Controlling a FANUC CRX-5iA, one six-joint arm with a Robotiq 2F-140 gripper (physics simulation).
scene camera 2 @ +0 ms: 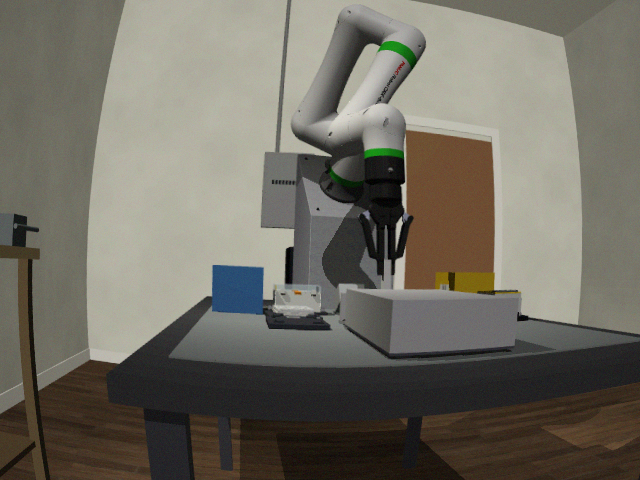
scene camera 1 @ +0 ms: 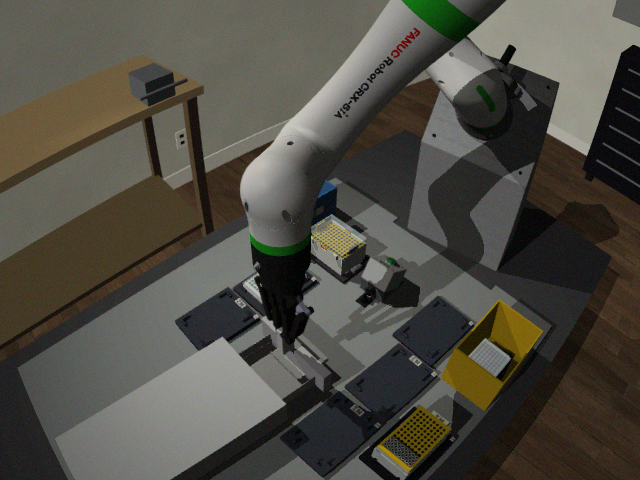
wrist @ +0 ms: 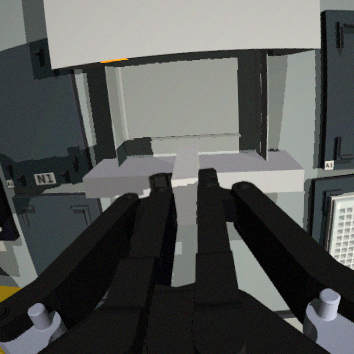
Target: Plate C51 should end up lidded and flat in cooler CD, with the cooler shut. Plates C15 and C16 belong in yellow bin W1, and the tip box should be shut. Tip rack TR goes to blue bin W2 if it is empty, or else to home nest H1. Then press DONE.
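Seen in the pictures: gripper, fingertip midpoint: (scene camera 1: 286,349) (wrist: 189,162); arm's base, link origin: (scene camera 2: 341,186).
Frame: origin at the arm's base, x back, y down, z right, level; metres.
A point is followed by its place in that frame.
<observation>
Cooler CD (scene camera 1: 175,410) @(y 0.306, x -0.898, z -0.078 m) (scene camera 2: 432,314) @(y 0.326, x -1.157, z -0.068 m) (wrist: 175,28) @(y 0.306, x -0.734, z -0.082 m) is a large grey box with its drawer pulled out. The drawer tray (wrist: 179,102) @(y 0.376, x -0.674, z -0.085 m) looks empty. My gripper (scene camera 1: 290,340) @(y 0.314, x -0.633, z -0.071 m) (scene camera 2: 387,271) (wrist: 189,162) @(y 0.314, x -0.633, z -0.071 m) is shut, fingertips down at the middle of the drawer's front panel (scene camera 1: 310,364) @(y 0.319, x -0.615, z -0.126 m) (wrist: 253,172) @(y 0.319, x -0.624, z -0.018 m); a pale tab shows at the tips. A white well plate (scene camera 1: 252,286) @(y 0.361, x -0.578, z 0.144 m) (wrist: 342,228) @(y 0.361, x -0.546, z 0.101 m) lies on a nest behind the arm. Another white plate (scene camera 1: 490,356) @(y 0.356, x -0.286, z -0.350 m) lies in the yellow bin (scene camera 1: 509,329) @(y 0.327, x -0.215, z -0.341 m) (scene camera 2: 466,281) @(y 0.295, x -0.390, z -0.337 m). The tip box (scene camera 1: 337,240) @(y 0.312, x -0.358, z 0.109 m) (scene camera 2: 296,297) @(y 0.344, x -0.387, z 0.127 m) stands open. A yellow tip rack (scene camera 1: 413,438) @(y 0.317, x -0.571, z -0.382 m) sits at the front.
The blue bin (scene camera 1: 327,195) @(y 0.279, x -0.298, z 0.225 m) (scene camera 2: 237,289) @(y 0.329, x -0.447, z 0.277 m) stands at the back. A grey block with a green button (scene camera 1: 391,261) @(y 0.316, x -0.299, z -0.017 m) sits mid-table. Dark nests (scene camera 1: 218,316) @(y 0.377, x -0.687, z 0.126 m) (scene camera 1: 432,329) @(y 0.378, x -0.322, z -0.196 m) (scene camera 1: 390,381) @(y 0.378, x -0.489, z -0.236 m) (scene camera 1: 328,433) @(y 0.377, x -0.667, z -0.254 m) lie around the drawer. The robot's pedestal (scene camera 1: 461,190) @(y 0.196, x -0.079, z -0.027 m) is at the back right.
</observation>
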